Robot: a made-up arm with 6 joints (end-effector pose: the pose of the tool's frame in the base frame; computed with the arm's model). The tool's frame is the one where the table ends. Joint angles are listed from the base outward.
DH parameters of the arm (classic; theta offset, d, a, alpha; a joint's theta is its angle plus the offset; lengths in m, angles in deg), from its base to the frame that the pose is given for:
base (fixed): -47.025 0 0.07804 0
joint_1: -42.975 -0.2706 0.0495 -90
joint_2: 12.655 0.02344 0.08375 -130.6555
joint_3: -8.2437 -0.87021 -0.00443 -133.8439
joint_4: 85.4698 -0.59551 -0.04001 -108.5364
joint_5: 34.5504 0 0.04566 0
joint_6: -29.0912 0.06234 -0.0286 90
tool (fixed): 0 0.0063 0 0
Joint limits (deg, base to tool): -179.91..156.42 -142.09..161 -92.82..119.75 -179.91..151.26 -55..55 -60.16..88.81
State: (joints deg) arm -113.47 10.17 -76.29 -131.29 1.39 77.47
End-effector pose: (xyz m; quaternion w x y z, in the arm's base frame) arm 0.0633 -0.4937 0.1596 0.0172 0.9695 0.1699 -0.1756
Working (the frame after each row of the table, in the pose's form):
after base (fixed): 0.0532 -0.0571 0.0000 0.9170 0.0000 0.0000 -0.3989
after joint_1: 0.0078 -0.0374 -0.2706 0.1438 -0.1438 -0.6923 0.6923
after joint_2: -0.0723 -0.0281 -0.3031 0.2509 0.1196 0.9139 0.2957
after joint_3: -0.5324 -0.4428 0.3082 0.3333 0.5600 -0.2506 -0.7159
after joint_4: 0.0544 -0.4318 0.1998 0.5145 0.3352 0.6331 -0.4713
after joint_5: 0.0697 -0.4251 0.1572 0.6348 0.5142 0.4988 -0.2896
after joint_6: 0.0654 -0.4931 0.1655 0.0172 0.9695 0.1699 -0.1756

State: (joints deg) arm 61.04 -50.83 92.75 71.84 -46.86 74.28
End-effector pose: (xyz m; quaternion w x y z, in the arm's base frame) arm 0.4191 0.1204 0.2308 0.5601 -0.8265 -0.0450 0.0354
Working (the frame after each row of the table, in the pose's form):
after base (fixed): 0.0532 -0.0571 0.0000 0.9170 0.0000 0.0000 -0.3989
after joint_1: 0.0965 -0.0811 -0.2706 0.6846 -0.6846 0.1768 -0.1768
after joint_2: 0.1655 -0.0924 -0.2188 0.3945 0.8296 -0.3316 0.2148
after joint_3: 0.0859 0.6034 0.2976 0.4177 0.0175 -0.7052 -0.5727
after joint_4: 0.4176 0.1073 0.3031 0.1826 0.9242 0.3320 -0.0468
after joint_5: 0.4460 0.1408 0.2909 0.1765 0.8833 0.4292 -0.0661
after joint_6: 0.4198 0.1146 0.2332 0.5601 -0.8265 -0.0450 0.0354

